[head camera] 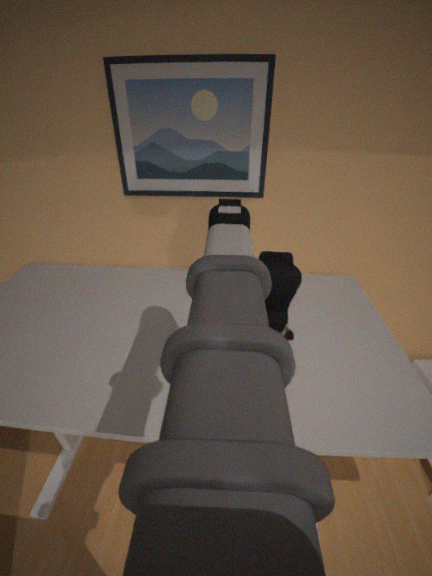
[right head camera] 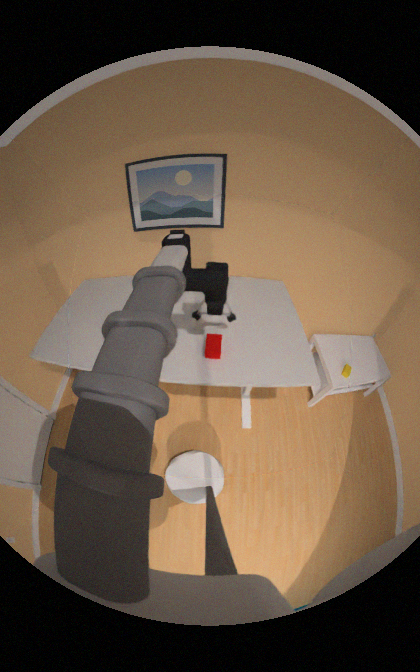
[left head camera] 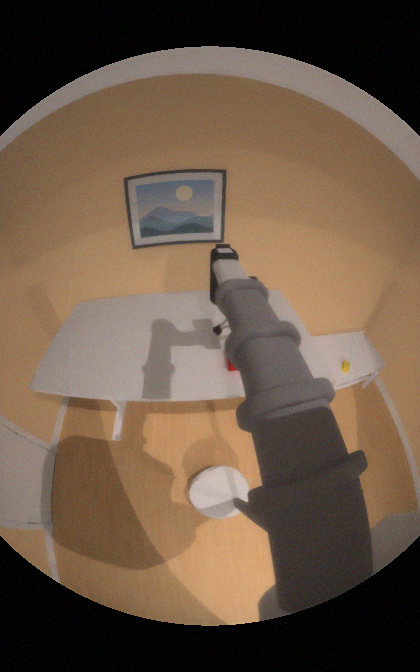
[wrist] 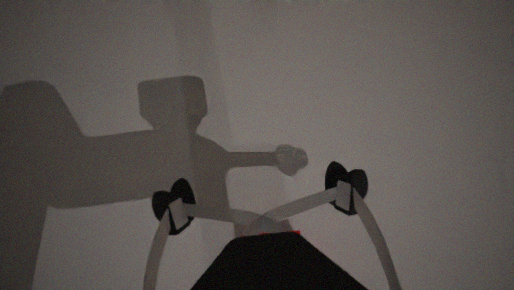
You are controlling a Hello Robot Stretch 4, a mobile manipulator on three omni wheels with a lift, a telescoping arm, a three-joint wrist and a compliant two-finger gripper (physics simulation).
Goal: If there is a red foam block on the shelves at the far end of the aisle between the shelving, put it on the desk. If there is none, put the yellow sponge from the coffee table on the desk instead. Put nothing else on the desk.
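Places are measured from the robot's base along level axes (x ahead, y left, z up), in metres.
Where they show: gripper, between the fingertips: (wrist: 259, 187).
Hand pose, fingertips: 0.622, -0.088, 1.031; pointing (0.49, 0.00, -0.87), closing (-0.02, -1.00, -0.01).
After its pixels a point has its place, as x, y, z.
The red foam block (left head camera: 232, 365) (right head camera: 213, 346) lies on the white desk (head camera: 350, 400) {0.514, -0.321, 0.922} (left head camera: 110, 350) (right head camera: 270, 350). In the wrist view a thin red strip of the block (wrist: 296, 232) {0.589, -0.119, 0.967} shows above the black gripper body. My gripper (right head camera: 214, 316) (wrist: 259, 187) {0.622, -0.088, 1.031} is open, with its fingers apart and nothing between them. It is above the desk, a little behind the block and apart from it. In the head camera view the arm hides the block. The yellow sponge (left head camera: 345, 366) (right head camera: 346, 370) lies on the low white coffee table (left head camera: 325, 345) (right head camera: 330, 345) at the right.
The arm (head camera: 227, 400) {0.177, 0.000, 1.408} (left head camera: 280, 370) (right head camera: 125, 360) stretches over the desk's front edge. A framed picture (head camera: 190, 130) {1.168, 0.139, 1.473} hangs on the wall behind the desk. A round white object (left head camera: 219, 492) (right head camera: 194, 476) is on the floor before the desk. A pale piece of furniture (right head camera: 22, 435) is at the left.
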